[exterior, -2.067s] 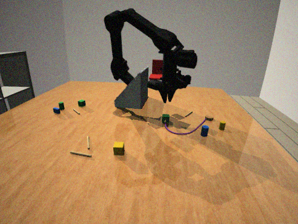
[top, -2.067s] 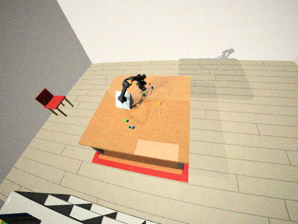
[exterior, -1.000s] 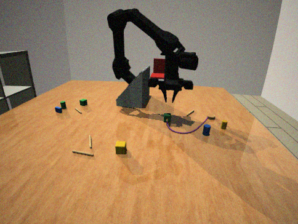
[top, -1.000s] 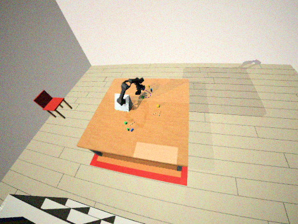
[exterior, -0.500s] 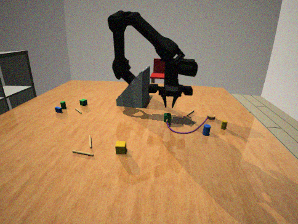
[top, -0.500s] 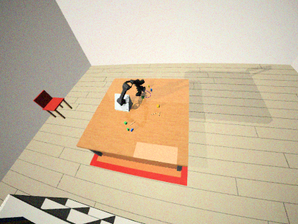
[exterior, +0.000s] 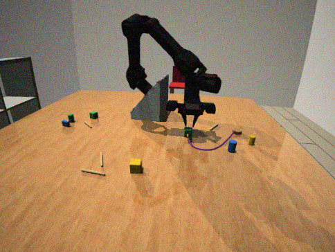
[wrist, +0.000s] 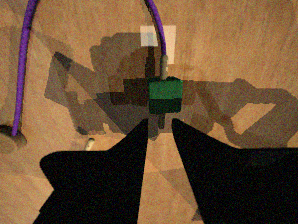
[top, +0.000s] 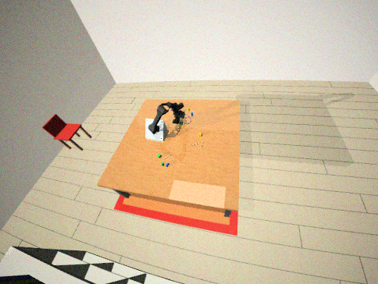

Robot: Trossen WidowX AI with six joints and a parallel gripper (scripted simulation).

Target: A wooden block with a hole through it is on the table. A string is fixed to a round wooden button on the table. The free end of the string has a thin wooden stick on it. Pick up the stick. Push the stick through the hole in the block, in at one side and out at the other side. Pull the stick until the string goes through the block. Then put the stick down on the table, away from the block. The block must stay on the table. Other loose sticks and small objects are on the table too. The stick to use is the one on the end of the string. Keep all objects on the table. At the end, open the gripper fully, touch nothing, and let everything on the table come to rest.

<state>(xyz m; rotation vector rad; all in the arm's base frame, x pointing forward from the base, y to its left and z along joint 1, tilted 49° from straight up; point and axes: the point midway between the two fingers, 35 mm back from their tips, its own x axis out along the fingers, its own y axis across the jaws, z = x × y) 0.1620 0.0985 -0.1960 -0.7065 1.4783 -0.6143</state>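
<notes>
My gripper tip is now 30 mm short of the green block and 10 mm above it. The rest, counted from my gripper tip: yellow cylinder (40 mm ahead, 240 mm to the left, 10 mm below); then round wooden button (50 mm behind, 200 mm to the left, 20 mm below); then blue cylinder (110 mm ahead, 160 mm to the left, 10 mm below).
</notes>
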